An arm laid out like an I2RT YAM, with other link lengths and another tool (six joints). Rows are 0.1 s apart.
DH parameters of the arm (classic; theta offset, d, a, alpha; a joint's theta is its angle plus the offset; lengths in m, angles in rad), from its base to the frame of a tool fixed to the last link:
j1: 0 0.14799 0.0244 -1.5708
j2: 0 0 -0.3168 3.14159
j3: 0.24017 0 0.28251 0
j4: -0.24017 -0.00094 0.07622 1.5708
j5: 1.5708 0.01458 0 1.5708
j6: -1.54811 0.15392 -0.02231 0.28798
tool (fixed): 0 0.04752 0 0
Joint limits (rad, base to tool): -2.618..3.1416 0..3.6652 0..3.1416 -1.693..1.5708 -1.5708..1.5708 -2.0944..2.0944
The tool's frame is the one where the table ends.
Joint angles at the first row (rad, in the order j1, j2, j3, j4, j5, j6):
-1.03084, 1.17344, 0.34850, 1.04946, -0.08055, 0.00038
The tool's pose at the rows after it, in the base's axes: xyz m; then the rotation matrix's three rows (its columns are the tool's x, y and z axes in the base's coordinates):
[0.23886 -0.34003 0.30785], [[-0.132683 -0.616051 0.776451], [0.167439 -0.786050 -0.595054], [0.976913 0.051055 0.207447]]
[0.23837 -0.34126 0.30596], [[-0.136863 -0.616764 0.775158], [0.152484 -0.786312 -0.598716], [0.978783 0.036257 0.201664]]
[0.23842 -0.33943 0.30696], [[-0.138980 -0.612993 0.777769], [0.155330 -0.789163 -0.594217], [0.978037 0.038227 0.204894]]
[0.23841 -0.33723 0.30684], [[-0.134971 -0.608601 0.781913], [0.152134 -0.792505 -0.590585], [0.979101 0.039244 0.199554]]
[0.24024 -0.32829 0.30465], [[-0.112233 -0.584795 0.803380], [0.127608 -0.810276 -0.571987], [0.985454 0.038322 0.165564]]
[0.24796 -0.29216 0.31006], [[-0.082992 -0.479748 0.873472], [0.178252 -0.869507 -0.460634], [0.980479 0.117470 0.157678]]
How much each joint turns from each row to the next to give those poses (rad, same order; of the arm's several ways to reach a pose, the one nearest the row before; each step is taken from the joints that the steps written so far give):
-0.00450, 0.00580, 0.00576, -0.00864, -0.00433, 0.00572
-0.00316, 0.00040, 0.00318, -0.01278, -0.00001, 0.01191
0.00000, -0.00610, -0.00309, 0.00083, -0.00487, 0.00040
0.00001, -0.01255, -0.00059, -0.01680, -0.00581, -0.00182
0.00154, -0.05074, 0.00683, -0.09063, -0.02871, -0.00734
0.00376, -0.11018, -0.03454, -0.05567, -0.12808, -0.05259

